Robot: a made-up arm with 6 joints.
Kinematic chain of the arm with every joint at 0, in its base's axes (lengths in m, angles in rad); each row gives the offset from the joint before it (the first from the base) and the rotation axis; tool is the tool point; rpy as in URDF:
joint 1: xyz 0 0 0.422 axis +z
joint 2: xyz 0 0 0 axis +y
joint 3: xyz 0.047 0 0.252 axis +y
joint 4: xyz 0.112 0 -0.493 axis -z
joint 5: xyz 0 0 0 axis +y
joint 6: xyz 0.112 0 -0.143 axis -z
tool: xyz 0 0 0 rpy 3.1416 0 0
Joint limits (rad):
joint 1: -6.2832..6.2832
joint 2: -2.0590..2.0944
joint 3: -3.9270..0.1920
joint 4: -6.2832..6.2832
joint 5: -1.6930..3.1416
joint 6: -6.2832..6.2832
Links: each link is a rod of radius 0.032 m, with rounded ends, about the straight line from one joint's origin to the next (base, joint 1, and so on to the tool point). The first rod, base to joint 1, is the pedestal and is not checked.
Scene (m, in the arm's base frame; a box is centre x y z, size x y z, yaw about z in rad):
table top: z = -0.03
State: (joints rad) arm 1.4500 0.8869 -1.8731 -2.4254 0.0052 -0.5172
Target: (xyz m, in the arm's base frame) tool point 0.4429 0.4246 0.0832
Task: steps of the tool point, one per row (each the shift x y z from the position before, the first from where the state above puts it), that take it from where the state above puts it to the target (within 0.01 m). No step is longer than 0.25 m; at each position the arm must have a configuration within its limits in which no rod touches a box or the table.
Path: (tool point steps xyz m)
1: 0.1844 -0.0775 -0.0511
2: 0.1442 -0.1223 -0.0448
3: 0.0939 -0.1502 -0.0378

